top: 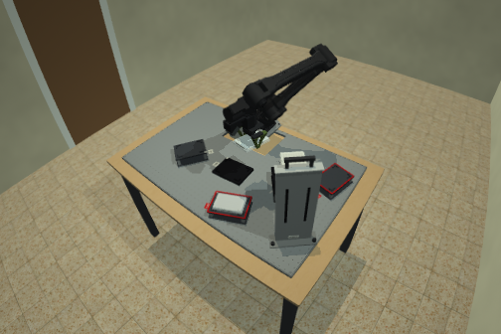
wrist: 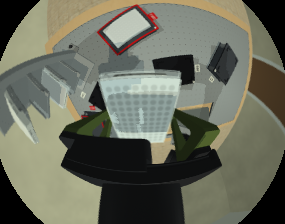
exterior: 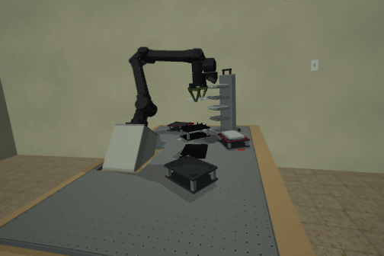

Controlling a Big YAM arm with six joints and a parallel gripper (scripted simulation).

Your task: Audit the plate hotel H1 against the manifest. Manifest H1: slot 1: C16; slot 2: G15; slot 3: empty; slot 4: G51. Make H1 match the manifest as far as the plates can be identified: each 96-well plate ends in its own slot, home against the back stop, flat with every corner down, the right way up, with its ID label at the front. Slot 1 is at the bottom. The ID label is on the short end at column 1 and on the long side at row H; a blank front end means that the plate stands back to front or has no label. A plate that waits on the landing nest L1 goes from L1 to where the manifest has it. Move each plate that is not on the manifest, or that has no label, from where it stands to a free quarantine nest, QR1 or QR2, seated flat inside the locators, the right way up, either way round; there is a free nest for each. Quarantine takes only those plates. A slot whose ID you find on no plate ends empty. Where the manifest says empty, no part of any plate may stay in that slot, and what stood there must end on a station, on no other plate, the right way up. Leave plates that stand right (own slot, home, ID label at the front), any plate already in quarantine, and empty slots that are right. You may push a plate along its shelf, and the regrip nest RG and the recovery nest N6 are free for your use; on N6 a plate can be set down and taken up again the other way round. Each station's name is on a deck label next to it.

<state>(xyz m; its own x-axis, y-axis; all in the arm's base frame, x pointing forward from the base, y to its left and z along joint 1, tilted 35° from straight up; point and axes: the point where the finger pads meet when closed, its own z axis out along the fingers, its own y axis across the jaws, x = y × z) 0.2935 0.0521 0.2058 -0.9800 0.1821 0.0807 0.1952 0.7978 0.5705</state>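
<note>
Right now the black recovery nest N6 is 10 mm behind my hand, 130 mm to the right of it and 240 mm below it. Round my hand: N6 deck label: 240 mm to the right, 250 mm below; grey plate hotel H1: 140 mm ahead, 300 mm to the left, 60 mm below; red-rimmed quarantine nest: 180 mm ahead, 10 mm to the left, 210 mm below.
</note>
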